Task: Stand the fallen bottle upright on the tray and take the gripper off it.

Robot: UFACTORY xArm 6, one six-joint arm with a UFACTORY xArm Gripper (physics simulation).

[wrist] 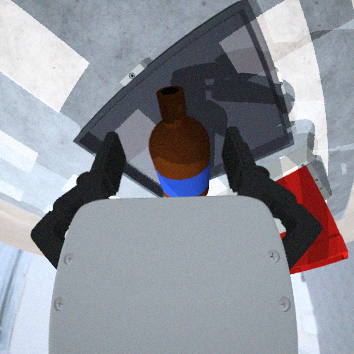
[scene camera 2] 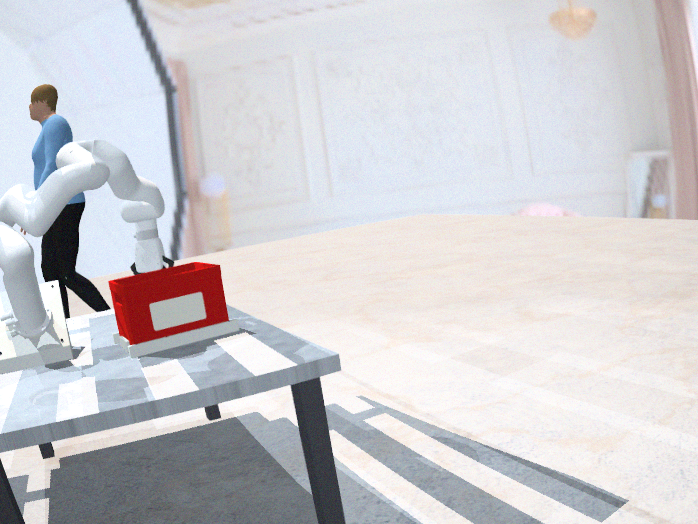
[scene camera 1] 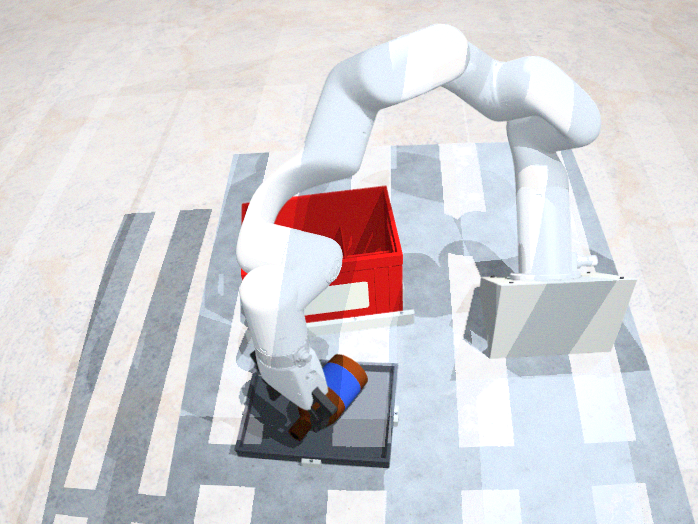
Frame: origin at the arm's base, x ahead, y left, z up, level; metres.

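Seen in the pictures: gripper, fingertip midpoint: (wrist: 171,141) (scene camera 1: 299,410); arm's base at its link origin: (scene camera 2: 31,318) (scene camera 1: 545,278).
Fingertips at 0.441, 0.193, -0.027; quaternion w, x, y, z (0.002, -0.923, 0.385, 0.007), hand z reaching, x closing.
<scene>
Offsets run from my fingertips to a thing's top centre, as dx, dy, dz. Level surfaces: height alone.
The brown bottle with a blue band {-0.035, -0.042, -0.011} (scene camera 1: 345,384) (wrist: 180,145) lies on its side on the dark tray (scene camera 1: 369,425) (wrist: 247,112). Its neck points toward the tray's front left in scene camera 1. My gripper (scene camera 1: 303,411) (wrist: 171,141) is open, low over the tray. In the wrist view its black fingers stand on either side of the bottle's shoulder, with a gap on both sides, and the bottle's base is hidden behind the gripper body. In scene camera 2 the bottle and tray do not show, and the fingertips are hidden behind the crate.
A red crate {-0.052, -0.319, +0.085} (scene camera 1: 386,284) (scene camera 2: 129,315) (wrist: 320,230) with tall walls stands behind the tray on a pale base, under the arm. The arm's pale mounting block (scene camera 1: 558,318) is at the right. A person (scene camera 2: 53,141) stands beyond the table {dz -0.090} (scene camera 2: 262,346).
</scene>
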